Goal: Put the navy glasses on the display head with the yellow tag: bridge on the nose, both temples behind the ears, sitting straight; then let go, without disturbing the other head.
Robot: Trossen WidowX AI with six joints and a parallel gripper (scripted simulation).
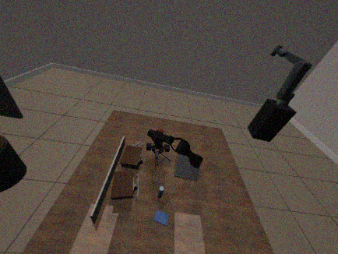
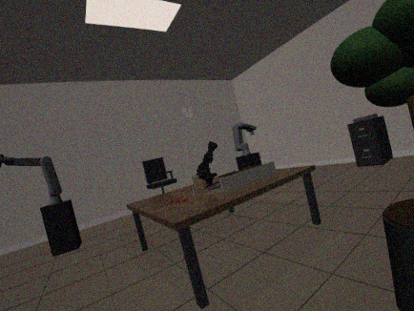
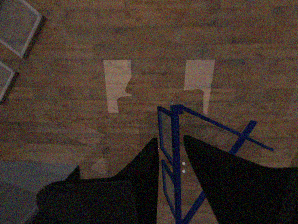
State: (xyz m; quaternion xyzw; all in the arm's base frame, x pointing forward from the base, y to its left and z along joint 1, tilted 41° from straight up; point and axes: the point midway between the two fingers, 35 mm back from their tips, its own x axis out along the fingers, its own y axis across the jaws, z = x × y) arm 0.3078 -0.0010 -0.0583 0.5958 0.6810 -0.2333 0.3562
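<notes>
My gripper tip is 10 mm past the round base, 150 mm to the left of it and 10 mm above it. Round my gripper tip: grey panel: 270 mm ahead, 240 mm to the left, 20 mm above; then blue square: 120 mm behind, 450 mm to the left, 30 mm below.
</notes>
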